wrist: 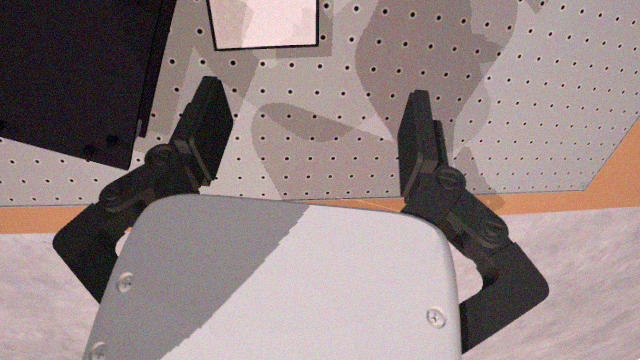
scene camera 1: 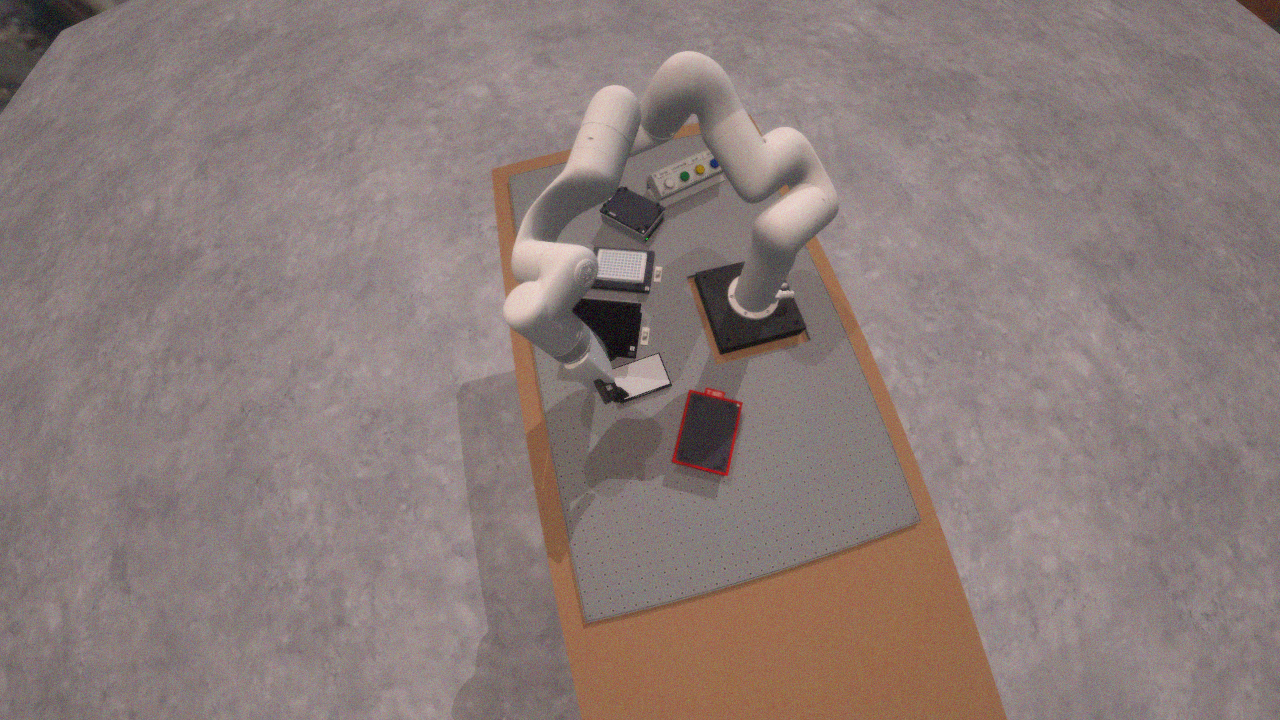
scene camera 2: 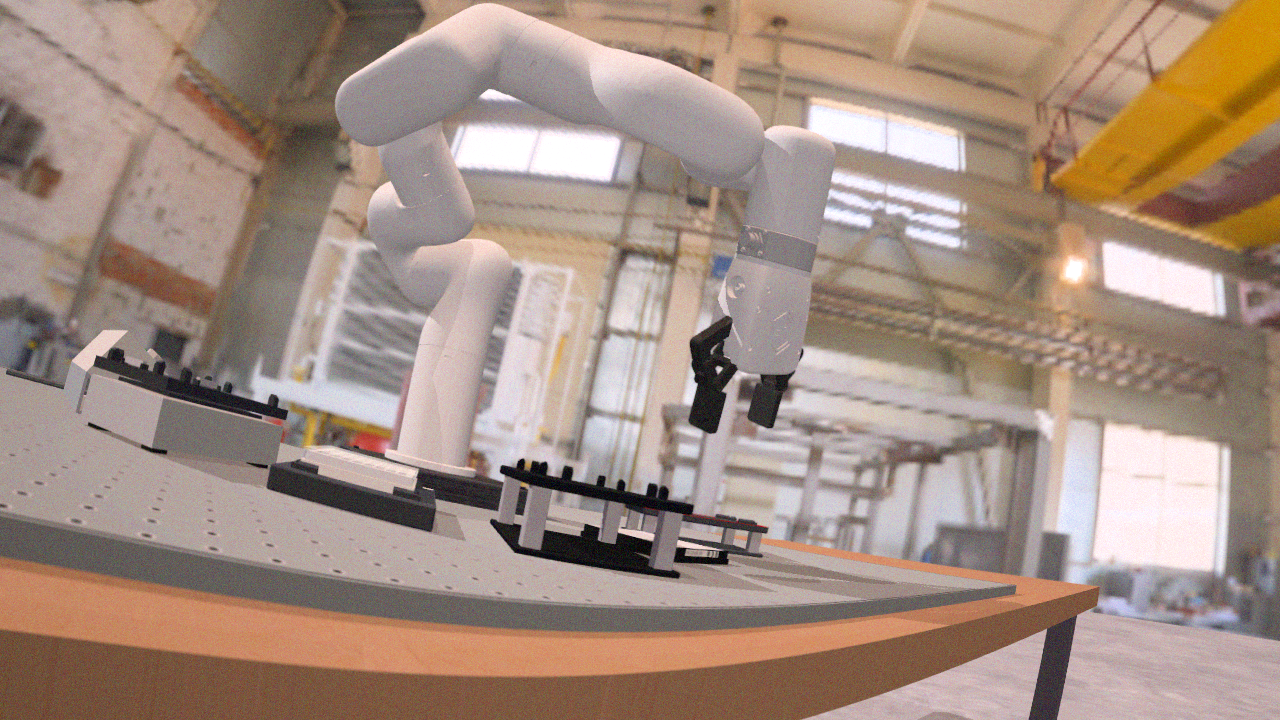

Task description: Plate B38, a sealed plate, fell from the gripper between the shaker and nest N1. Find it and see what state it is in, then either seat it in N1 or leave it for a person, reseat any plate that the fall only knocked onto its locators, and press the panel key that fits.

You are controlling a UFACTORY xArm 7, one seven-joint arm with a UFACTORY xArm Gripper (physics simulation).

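Places are measured from the arm's base along level axes (x left, y back, z up), in millimetres.
Pixels of known places: gripper, fingertip midpoint: [wrist: 314, 105] [scene camera 1: 616, 378] [scene camera 2: 732, 426]; arm's base, link origin: [scene camera 1: 752, 297] [scene camera 2: 429, 467].
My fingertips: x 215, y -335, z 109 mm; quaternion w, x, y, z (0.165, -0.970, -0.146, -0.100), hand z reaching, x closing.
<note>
Ahead of a thing's pixels: the offset from my fingertips to its middle. "*": to the spot under its first point.
A flat plate with a pale top and thin black rim @[* dx -32, dy +55, dz -123 mm] [scene camera 1: 644, 377] [wrist: 267, 22] lies on the perforated board between the black nest and the red-rimmed one. Its well contents and seal condition cannot be made out. My gripper [scene camera 1: 611, 392] [scene camera 2: 735, 411] [wrist: 314, 105] is open and empty, above the board beside the plate's near end in the wrist view. The black raised nest N1 @[dx -158, dy -33, dz -104 mm] [scene camera 1: 622, 329] [scene camera 2: 595, 489] [wrist: 75, 75] stands beside the plate, no plate visible on it. A white well plate @[dx -329, dy +11, dz -107 mm] [scene camera 1: 623, 265] [scene camera 2: 358, 468] sits on a low dark nest @[dx -329, dy +11, dz -126 mm] [scene camera 2: 349, 503].
The shaker @[* dx -472, dy +51, dz -83 mm] [scene camera 1: 632, 213] [scene camera 2: 214, 430] stands farther back, near the key panel @[dx -613, dy +214, dz -96 mm] [scene camera 1: 689, 181] with white, green, yellow and blue keys. A red-rimmed raised nest @[dx +106, dy +186, dz -115 mm] [scene camera 1: 707, 431] stands on the other side of the pale plate. The arm's black base lies to the right in scene camera 1.
</note>
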